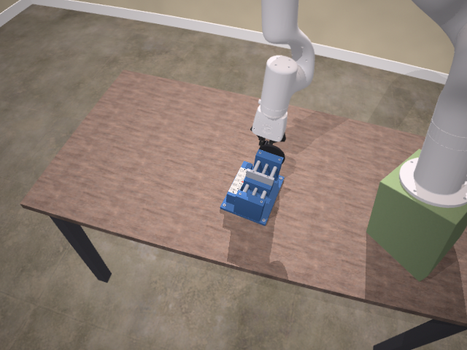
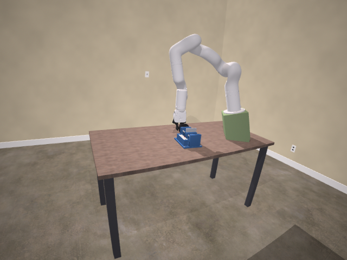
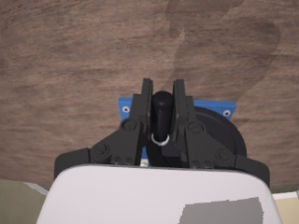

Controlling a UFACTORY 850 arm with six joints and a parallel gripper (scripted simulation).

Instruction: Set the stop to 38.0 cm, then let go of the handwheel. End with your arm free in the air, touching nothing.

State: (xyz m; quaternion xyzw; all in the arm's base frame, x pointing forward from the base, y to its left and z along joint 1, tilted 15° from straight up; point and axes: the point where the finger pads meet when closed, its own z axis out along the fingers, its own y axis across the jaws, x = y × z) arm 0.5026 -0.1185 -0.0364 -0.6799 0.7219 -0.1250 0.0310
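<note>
My gripper is now 10 mm past the black handwheel and 20 mm to the right of it. The rest, counted from my hand: grey stop block: 10 mm behind, 170 mm to the left, 20 mm above.
</note>
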